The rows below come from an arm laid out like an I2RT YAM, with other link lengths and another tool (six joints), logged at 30 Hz.
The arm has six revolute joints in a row. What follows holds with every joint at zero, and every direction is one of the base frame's. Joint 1 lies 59.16 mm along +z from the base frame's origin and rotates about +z. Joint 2 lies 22.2 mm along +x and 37.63 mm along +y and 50.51 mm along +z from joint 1 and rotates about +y. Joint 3 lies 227.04 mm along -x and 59.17 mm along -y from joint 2 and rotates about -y. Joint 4 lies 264.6 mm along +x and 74.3 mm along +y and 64.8 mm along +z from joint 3 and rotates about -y. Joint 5 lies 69.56 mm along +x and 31.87 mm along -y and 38.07 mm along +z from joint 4 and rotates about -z. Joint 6 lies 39.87 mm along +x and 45.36 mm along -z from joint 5 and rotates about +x. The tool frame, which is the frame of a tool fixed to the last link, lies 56 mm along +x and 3 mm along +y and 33 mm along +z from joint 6; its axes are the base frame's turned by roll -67.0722, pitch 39.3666 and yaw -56.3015 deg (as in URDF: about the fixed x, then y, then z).
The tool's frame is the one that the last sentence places.
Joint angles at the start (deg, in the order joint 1, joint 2, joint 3, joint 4, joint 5, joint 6):
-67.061 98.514 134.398 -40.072 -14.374 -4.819
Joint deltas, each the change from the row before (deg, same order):
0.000 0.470 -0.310 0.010 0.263 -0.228
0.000 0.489 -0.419 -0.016 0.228 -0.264
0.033 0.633 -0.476 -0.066 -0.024 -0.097
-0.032 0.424 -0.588 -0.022 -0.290 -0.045
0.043 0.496 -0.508 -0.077 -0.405 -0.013
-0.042 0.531 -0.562 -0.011 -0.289 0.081
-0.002 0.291 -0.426 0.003 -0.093 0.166
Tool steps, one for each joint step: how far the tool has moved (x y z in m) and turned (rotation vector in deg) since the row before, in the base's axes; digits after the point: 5 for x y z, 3 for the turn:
0.00165 -0.00464 -0.00492 0.563 0.500 -0.245
0.00189 -0.00504 -0.00584 0.684 0.590 -0.203
0.00281 -0.00580 -0.00735 1.025 0.533 0.067
0.00222 -0.00458 -0.00655 0.940 0.404 0.261
0.00288 -0.00431 -0.00677 1.011 0.376 0.445
0.00226 -0.00507 -0.00723 1.085 0.323 0.230
0.00136 -0.00311 -0.00472 0.765 0.134 0.060

